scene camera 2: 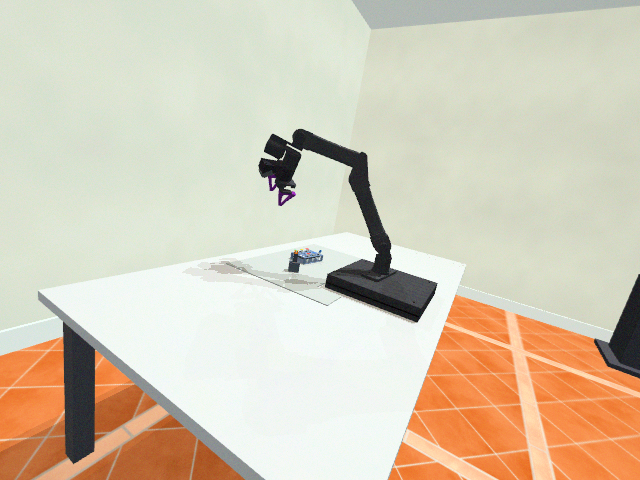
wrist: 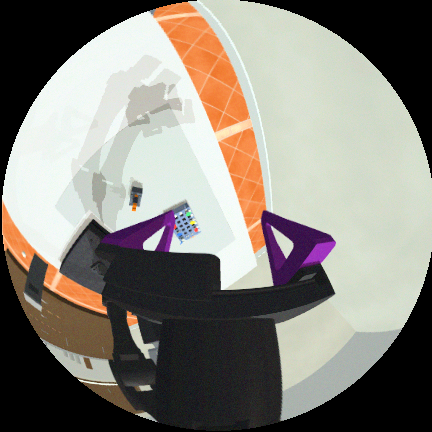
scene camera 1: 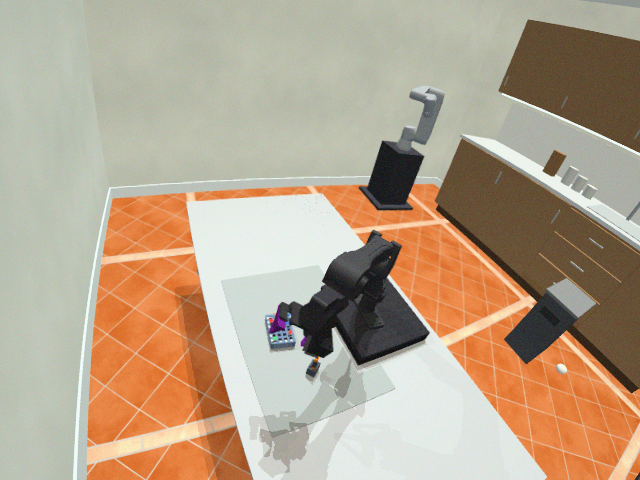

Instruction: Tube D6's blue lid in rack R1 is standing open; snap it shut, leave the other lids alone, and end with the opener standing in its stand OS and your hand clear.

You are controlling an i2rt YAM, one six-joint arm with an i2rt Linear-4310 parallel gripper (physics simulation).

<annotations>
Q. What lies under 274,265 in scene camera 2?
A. A mat.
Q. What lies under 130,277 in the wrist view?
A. My gripper.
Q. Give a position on a mat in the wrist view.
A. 152,152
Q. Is my gripper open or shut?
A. Open.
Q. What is my gripper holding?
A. Nothing.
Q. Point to a mat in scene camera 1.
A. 289,398
</annotations>
